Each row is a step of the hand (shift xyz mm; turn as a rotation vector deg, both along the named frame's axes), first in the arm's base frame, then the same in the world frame.
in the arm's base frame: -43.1 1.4 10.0 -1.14 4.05 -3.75
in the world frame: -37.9 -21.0 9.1 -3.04 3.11 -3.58
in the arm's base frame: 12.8 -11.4 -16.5 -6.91 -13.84 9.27
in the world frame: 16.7 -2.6 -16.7 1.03 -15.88 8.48
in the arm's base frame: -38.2 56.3 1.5 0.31 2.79 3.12
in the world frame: -61.3 29.3 3.3 -1.12 2.41 3.25
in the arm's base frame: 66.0 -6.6 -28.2 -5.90 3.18 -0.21
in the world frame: 60.2 28.9 -27.1 -6.70 -0.21 -0.19
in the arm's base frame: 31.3 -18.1 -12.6 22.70 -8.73 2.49
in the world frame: 36.1 0.7 -12.7 24.02 3.75 2.57
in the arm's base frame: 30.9 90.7 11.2 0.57 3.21 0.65
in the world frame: -18.9 93.2 16.0 -1.12 3.02 0.81
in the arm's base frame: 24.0 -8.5 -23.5 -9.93 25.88 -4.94
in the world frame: 24.9 5.9 -23.3 -21.62 17.59 -3.96
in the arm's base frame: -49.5 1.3 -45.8 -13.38 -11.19 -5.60
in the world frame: -43.6 -21.4 -46.7 -5.96 -16.10 -6.39
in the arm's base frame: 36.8 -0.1 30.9 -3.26 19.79 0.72
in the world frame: 32.0 16.9 31.6 -12.77 15.41 1.56
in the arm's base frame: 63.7 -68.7 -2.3 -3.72 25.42 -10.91
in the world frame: 89.6 -27.2 -4.1 -16.05 20.62 -9.81
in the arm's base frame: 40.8 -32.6 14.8 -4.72 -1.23 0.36
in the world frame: 51.7 -8.4 14.2 -3.46 -3.45 0.20
